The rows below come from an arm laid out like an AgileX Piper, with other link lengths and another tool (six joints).
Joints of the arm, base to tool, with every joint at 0 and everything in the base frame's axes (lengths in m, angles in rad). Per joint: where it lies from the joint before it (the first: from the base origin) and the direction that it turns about. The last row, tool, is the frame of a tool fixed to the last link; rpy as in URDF.
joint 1: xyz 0 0 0.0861 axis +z
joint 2: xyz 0 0 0 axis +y
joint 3: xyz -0.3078 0 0.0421 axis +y
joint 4: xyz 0.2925 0 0.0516 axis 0.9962 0 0.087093
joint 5: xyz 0 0 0 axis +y
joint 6: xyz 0.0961 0 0.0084 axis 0.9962 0 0.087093
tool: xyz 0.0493 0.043 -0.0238 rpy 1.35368 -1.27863 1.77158
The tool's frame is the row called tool.
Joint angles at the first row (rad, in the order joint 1, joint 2, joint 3, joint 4, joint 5, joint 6):
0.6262 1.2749 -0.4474 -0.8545 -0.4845 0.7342
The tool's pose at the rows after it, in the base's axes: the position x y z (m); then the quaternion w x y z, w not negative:
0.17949 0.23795 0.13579 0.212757 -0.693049 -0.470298 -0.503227
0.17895 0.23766 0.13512 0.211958 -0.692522 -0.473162 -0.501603
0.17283 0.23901 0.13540 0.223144 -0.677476 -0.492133 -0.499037
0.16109 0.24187 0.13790 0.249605 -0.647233 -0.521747 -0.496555
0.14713 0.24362 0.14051 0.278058 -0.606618 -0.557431 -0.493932
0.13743 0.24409 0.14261 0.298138 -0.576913 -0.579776 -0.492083
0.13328 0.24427 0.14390 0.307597 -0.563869 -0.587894 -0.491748
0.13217 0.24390 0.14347 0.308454 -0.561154 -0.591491 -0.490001
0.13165 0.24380 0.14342 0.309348 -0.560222 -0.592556 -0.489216
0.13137 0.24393 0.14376 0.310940 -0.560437 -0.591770 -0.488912
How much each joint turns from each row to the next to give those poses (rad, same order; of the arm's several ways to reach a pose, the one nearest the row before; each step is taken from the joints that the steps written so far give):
0.0000 0.0000 0.0000 0.0086 0.0141 -0.0019
0.0000 0.0000 0.0000 -0.0109 0.0017 0.0052
0.0000 0.0000 -0.0001 -0.0706 -0.0325 0.0355
0.0000 0.0000 0.0001 -0.1025 -0.0750 0.0477
0.0001 0.0000 0.0000 -0.0984 -0.0921 0.0235
-0.0001 0.0000 0.0000 -0.0561 -0.0665 0.0052
0.0000 0.0000 0.0000 -0.0195 -0.0304 0.0000
0.0000 0.0000 0.0000 -0.0106 -0.0040 0.0025
0.0000 0.0000 0.0000 -0.0040 -0.0023 0.0020
0.0000 0.0000 0.0000 0.0000 -0.0022 0.0030

